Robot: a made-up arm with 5 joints. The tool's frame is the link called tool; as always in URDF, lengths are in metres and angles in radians.
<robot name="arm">
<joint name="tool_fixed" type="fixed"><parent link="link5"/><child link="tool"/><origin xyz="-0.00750 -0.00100 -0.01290" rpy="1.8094 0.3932 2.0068"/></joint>
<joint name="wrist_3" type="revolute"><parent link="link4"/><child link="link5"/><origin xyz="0.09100 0.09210 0.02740" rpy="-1.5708 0.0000 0.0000"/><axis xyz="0 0 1"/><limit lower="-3.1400" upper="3.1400"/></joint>
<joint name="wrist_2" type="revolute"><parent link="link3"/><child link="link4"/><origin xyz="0.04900 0.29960 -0.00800"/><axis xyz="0 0 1"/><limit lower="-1.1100" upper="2.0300"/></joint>
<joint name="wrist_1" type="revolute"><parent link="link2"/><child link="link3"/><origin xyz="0.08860 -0.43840 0.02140"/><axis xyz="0 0 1"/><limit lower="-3.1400" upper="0.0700"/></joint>
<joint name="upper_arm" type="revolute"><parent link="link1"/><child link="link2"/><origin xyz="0.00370 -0.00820 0.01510" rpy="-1.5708 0.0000 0.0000"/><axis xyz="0 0 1"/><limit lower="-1.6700" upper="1.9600"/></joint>
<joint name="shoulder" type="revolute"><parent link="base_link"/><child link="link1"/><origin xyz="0.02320 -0.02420 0.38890"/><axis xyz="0 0 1"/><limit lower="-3.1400" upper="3.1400"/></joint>
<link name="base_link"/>
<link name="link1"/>
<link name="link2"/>
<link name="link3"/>
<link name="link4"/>
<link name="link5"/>
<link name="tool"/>
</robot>
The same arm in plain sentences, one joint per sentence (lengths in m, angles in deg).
The arm has five revolute joints in a row. What follows holds with every joint at zero, and every direction is one of the base frame's.
Joint 1 sits 0.0232 m along +x and 0.0242 m along -y and 0.3889 m along +z from the base frame's origin and rotates about +z, from -179.91 to 179.91 deg.
Joint 2 sits 0.0037 m along +x and 0.0082 m along -y and 0.0151 m along +z from joint 1 and rotates about +y, from -95.68 to 112.3 deg.
Joint 3 sits 0.0886 m along +x and 0.0214 m along +y and 0.4384 m along +z from joint 2 and rotates about +y, from -179.91 to 4.01 deg.
Joint 4 sits 0.049 m along +x and 0.008 m along -y and 0.2996 m along -z from joint 3 and rotates about +y, from -63.6 to 116.31 deg.
Joint 5 sits 0.091 m along +x and 0.0274 m along +y and 0.0921 m along -z from joint 4 and rotates about -z, from -179.91 to 179.91 deg.
The tool frame, which is the frame that the pose is given for, sits 0.0075 m along -x and 0.001 m along +y and 0.0129 m along +z from joint 5; its axes are the base frame's turned by roll -76.33, pitch -22.53 and yaw -114.98 deg (as in URDF: about the fixed x, then y, then z).

